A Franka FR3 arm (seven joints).
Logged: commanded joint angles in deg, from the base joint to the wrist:
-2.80, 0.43, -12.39, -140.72, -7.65, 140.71, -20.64
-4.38, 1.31, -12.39, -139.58, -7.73, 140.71, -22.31
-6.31, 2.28, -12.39, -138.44, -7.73, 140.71, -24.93
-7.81, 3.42, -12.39, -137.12, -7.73, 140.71, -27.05
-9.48, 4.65, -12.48, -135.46, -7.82, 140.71, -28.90
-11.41, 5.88, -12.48, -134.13, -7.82, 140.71, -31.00
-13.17, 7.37, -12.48, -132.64, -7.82, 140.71, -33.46
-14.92, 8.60, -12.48, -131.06, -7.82, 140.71, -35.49
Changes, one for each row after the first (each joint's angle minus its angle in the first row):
-1.58, 0.88, 0.00, 1.14, -0.08, 0.00, -1.67
-3.51, 1.85, 0.00, 2.28, -0.08, 0.00, -4.29
-5.01, 2.99, 0.00, 3.60, -0.08, 0.00, -6.41
-6.68, 4.22, -0.09, 5.26, -0.17, 0.00, -8.26
-8.61, 5.45, -0.09, 6.59, -0.17, 0.00, -10.36
-10.37, 6.94, -0.09, 8.08, -0.17, 0.00, -12.82
-12.12, 8.17, -0.09, 9.66, -0.17, 0.00, -14.85

